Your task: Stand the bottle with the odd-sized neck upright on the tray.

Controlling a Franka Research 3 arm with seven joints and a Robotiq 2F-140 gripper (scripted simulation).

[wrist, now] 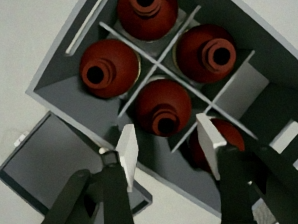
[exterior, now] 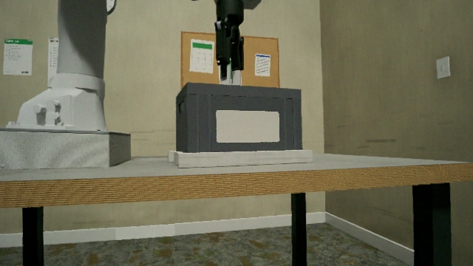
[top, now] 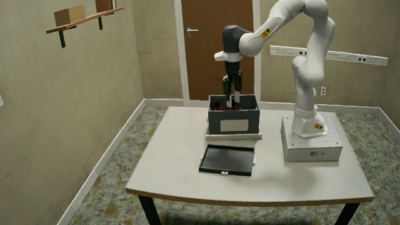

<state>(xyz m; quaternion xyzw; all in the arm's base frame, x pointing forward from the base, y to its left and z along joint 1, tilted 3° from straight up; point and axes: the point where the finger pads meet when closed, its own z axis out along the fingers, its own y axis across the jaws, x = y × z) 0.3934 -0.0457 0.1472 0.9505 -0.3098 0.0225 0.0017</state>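
The dark grey crate is 13 cm below my hand and 4 cm to the right of it. Also, from my hand: dark tray 25 cm to the left, 20 cm below, 1 cm behind.
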